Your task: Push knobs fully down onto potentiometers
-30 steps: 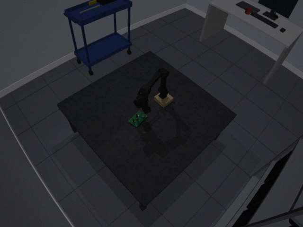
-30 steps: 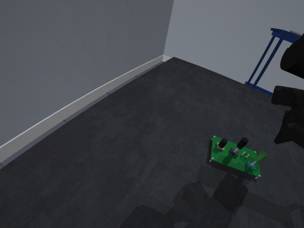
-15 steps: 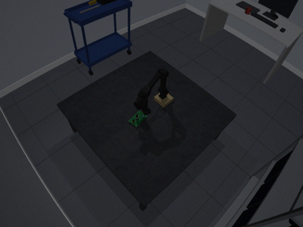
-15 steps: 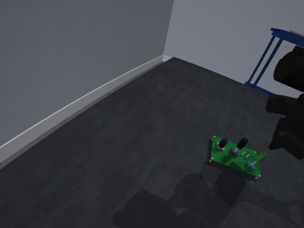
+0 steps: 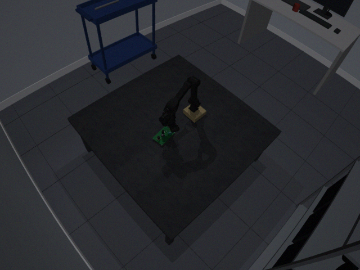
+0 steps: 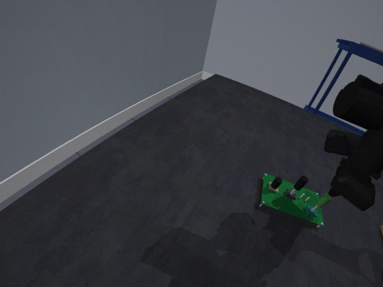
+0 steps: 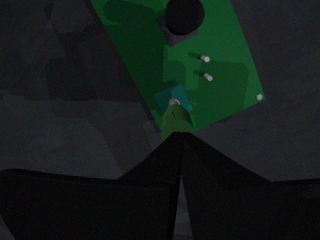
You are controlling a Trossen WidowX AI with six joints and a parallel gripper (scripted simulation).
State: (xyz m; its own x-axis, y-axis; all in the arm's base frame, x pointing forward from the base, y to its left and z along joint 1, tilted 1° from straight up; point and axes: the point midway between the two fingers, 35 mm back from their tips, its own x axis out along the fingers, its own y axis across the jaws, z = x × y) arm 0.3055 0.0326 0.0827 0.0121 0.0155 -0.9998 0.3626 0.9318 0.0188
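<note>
Right now the green knob is 20 mm below my gripper tip. From my gripper tip the other things lie so: black knob (60 mm ahead, 20 mm to the right, 30 mm below).
</note>
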